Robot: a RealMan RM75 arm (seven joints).
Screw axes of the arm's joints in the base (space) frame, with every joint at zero. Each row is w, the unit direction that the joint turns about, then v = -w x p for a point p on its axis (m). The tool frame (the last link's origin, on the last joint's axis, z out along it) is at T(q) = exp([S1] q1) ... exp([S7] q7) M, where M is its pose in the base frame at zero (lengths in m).
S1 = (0, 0, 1, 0, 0, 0)
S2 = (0, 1, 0, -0.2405, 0, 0)
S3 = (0, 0, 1, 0, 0, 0)
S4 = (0, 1, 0, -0.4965, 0, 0)
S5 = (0, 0, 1, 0, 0, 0)
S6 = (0, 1, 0, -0.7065, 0, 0)
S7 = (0, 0, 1, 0, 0, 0)
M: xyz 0 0 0.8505 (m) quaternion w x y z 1 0 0 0
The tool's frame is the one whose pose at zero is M.
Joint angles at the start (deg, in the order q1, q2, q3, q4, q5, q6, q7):
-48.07, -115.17, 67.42, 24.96, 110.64, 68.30, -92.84
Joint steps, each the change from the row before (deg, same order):
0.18, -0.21, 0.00, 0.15, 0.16, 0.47, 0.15
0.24, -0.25, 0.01, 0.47, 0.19, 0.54, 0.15
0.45, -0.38, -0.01, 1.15, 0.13, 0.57, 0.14
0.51, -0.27, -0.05, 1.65, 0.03, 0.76, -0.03
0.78, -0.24, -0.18, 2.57, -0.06, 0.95, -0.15
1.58, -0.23, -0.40, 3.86, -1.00, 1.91, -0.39
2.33, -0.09, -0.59, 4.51, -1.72, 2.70, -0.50
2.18, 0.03, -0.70, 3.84, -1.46, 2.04, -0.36
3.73, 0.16, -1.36, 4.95, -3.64, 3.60, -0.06
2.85, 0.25, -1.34, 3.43, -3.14, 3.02, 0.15
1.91, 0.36, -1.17, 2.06, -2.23, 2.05, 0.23
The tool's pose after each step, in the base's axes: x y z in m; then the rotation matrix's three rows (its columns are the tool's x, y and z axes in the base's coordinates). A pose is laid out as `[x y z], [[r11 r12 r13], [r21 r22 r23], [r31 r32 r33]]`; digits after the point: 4 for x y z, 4 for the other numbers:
[-0.2030 0.3902 -0.0607], [[0.9037 0.4132 0.1118], [0.3916 -0.9035 0.1742], [0.1730 -0.1136 -0.9783]]
[-0.2021 0.3881 -0.0618], [[0.9062 0.4066 0.1159], [0.3861 -0.9076 0.1653], [0.1724 -0.1050 -0.9794]]
[-0.1998 0.3865 -0.0624], [[0.9102 0.3950 0.1242], [0.3745 -0.9132 0.1605], [0.1768 -0.0996 -0.9792]]
[-0.1962 0.3860 -0.0610], [[0.9147 0.3808 0.1354], [0.3593 -0.9196 0.1590], [0.1850 -0.0968 -0.9780]]
[-0.1912 0.3866 -0.0571], [[0.9200 0.3613 0.1515], [0.3371 -0.9271 0.1642], [0.1997 -0.1000 -0.9747]]
[-0.1846 0.3857 -0.0494], [[0.9195 0.3444 0.1896], [0.3143 -0.9336 0.1718], [0.2362 -0.0984 -0.9667]]
[-0.1795 0.3823 -0.0379], [[0.9123 0.3319 0.2400], [0.2944 -0.9388 0.1789], [0.2847 -0.0926 -0.9541]]
[-0.1773 0.3792 -0.0264], [[0.9044 0.3231 0.2786], [0.2770 -0.9414 0.1925], [0.3245 -0.0970 -0.9409]]
[-0.1770 0.3706 -0.0075], [[0.8793 0.3186 0.3540], [0.2569 -0.9432 0.2107], [0.4010 -0.0943 -0.9112]]
[-0.1779 0.3627 0.0088], [[0.8556 0.3118 0.4131], [0.2365 -0.9455 0.2238], [0.4604 -0.0938 -0.8827]]
[-0.1800 0.3573 0.0216], [[0.8381 0.3072 0.4508], [0.2196 -0.9465 0.2366], [0.4993 -0.0993 -0.8607]]

